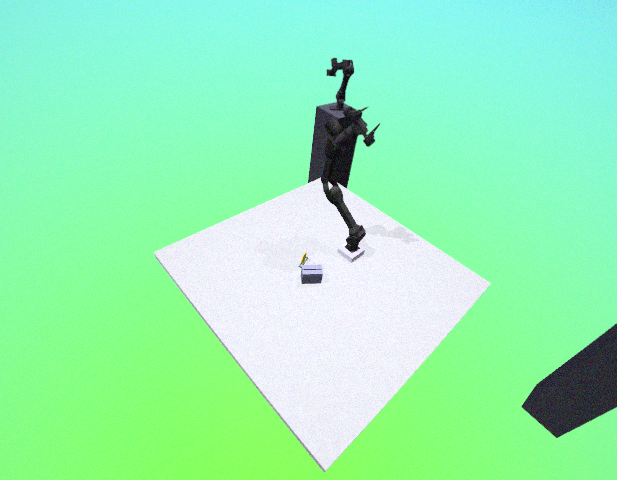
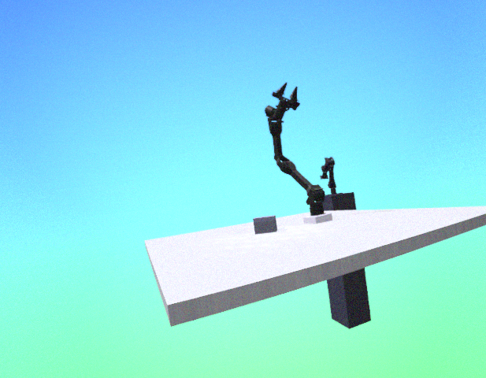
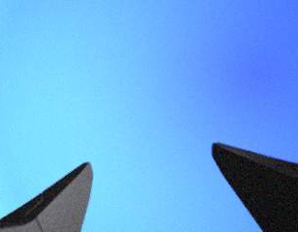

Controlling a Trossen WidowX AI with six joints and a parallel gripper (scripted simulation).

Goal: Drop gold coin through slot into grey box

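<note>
My gripper tip is 74 cm above the coin, 27 cm short of it and 3 cm to the left of it.
</note>
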